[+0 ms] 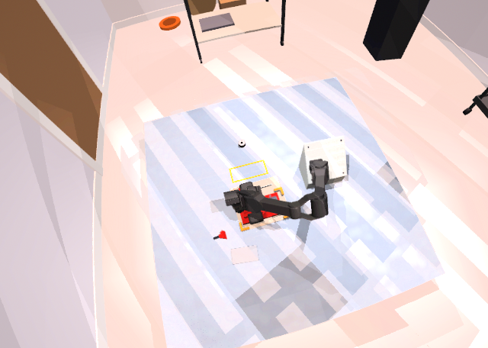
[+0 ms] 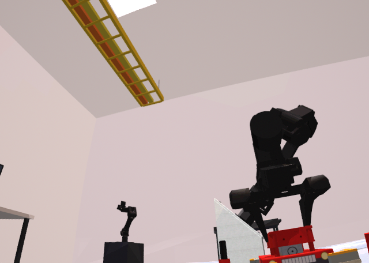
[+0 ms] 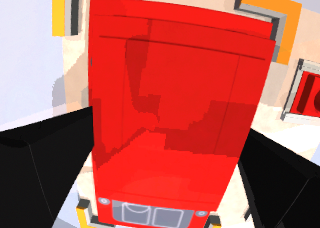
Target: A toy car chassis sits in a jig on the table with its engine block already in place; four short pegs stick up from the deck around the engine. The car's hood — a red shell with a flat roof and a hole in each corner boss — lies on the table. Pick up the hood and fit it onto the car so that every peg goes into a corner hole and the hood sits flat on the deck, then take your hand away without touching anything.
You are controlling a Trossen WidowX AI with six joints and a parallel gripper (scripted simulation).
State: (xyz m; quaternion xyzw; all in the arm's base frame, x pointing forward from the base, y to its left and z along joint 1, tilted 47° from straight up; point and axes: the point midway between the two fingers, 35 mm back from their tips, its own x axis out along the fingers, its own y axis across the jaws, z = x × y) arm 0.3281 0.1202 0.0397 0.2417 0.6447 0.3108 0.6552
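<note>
The red hood is 1 cm above my gripper tip. From my gripper tip the other things lie so: grey engine block: 1 cm to the left, 3 cm below; jig: 4 cm behind, 2 cm to the right, 4 cm below.
</note>
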